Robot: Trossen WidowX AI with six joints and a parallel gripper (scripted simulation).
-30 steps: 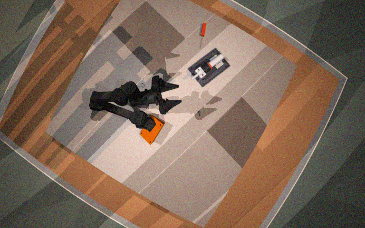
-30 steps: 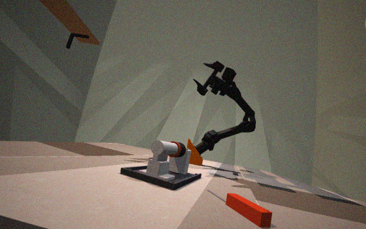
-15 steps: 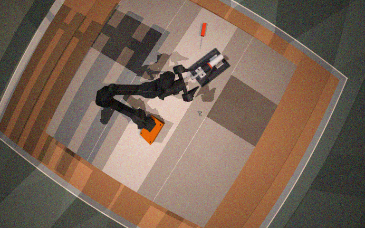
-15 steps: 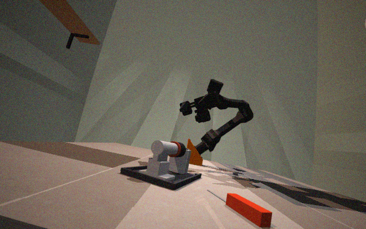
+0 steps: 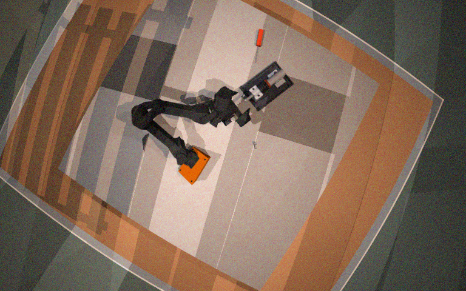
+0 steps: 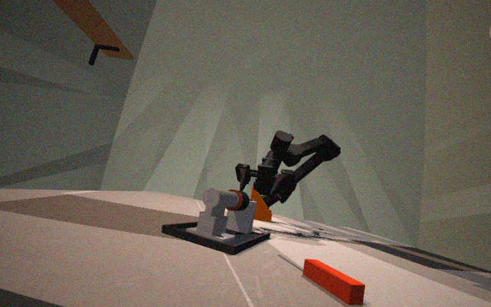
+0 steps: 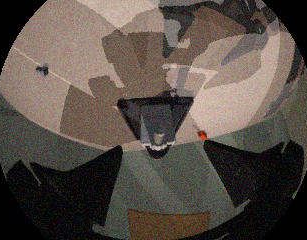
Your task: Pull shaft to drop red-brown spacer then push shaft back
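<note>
My gripper tip is now 110 mm short of the light shaft, 30 mm to the left of it and 20 mm above it. Round my gripper tip: small grey piece: 170 mm to the right, 120 mm behind, 100 mm below; dark spacer: 130 mm ahead, 30 mm to the right, 20 mm below; red-brown spacer: 140 mm ahead, 40 mm to the right, 20 mm below.
</note>
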